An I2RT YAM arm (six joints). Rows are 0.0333 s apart.
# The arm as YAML. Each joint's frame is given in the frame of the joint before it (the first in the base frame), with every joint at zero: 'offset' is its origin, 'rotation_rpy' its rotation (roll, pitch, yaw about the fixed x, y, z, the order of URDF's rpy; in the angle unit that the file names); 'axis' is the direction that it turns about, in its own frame. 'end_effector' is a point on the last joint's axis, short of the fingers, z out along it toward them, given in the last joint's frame.
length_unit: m
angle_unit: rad
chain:
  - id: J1
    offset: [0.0, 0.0, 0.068]
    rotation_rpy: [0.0, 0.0, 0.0]
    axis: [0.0, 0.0, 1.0]
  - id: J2
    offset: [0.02, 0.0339, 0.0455]
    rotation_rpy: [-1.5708, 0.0, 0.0]
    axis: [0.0, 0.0, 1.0]
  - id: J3
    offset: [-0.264, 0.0, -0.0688]
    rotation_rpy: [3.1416, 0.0, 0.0]
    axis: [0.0, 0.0, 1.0]
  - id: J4
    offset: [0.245, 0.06, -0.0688]
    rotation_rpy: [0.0, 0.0, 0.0]
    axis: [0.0, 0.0, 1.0]
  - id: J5
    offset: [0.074, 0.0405, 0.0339]
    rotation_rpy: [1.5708, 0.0, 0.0]
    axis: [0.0, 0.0, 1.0]
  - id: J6
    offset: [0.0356, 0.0, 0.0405]
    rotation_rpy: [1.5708, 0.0, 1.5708]
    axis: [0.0, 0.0, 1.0]
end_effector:
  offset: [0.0, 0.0, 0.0]
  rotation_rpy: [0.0, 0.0, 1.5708]
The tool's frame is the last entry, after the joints.
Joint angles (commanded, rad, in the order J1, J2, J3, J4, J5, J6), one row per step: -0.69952 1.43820 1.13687 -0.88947 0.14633 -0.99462; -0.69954 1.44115 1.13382 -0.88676 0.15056 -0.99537; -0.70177 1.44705 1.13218 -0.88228 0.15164 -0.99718; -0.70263 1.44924 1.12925 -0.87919 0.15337 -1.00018; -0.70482 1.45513 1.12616 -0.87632 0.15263 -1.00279; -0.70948 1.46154 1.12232 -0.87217 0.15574 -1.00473; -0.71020 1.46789 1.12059 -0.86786 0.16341 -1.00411; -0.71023 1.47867 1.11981 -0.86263 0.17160 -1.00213; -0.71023 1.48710 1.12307 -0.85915 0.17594 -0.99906; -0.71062 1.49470 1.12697 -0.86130 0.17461 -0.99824; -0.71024 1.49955 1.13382 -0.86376 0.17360 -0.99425; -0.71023 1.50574 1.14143 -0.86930 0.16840 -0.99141; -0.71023 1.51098 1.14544 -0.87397 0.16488 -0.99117
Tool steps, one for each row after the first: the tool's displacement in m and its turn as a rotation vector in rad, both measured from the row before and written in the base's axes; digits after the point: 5 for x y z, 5 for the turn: 0.00016 -0.00033 -0.00152 -0.00103 0.00531 -0.00089; 0.00041 -0.00120 -0.00182 0.00088 0.00362 -0.00096; 0.00000 -0.00040 -0.00129 -0.00045 0.00364 0.00127; 0.00017 -0.00091 -0.00232 0.00403 0.00512 0.00048; -0.00032 -0.00159 -0.00260 0.00143 0.00719 -0.00397; 0.00049 -0.00104 -0.00195 -0.00289 0.00733 -0.00398; 0.00120 -0.00142 -0.00281 -0.00141 0.00912 -0.00469; 0.00132 -0.00134 -0.00114 -0.00155 0.00287 -0.00432; 0.00093 -0.00089 -0.00099 0.00488 0.00333 -0.00070; 0.00108 -0.00074 0.00057 0.00157 -0.00165 -0.00298; 0.00108 -0.00068 0.00029 0.00680 -0.00105 -0.00090; 0.00064 -0.00039 -0.00045 0.00640 0.00222 0.00093
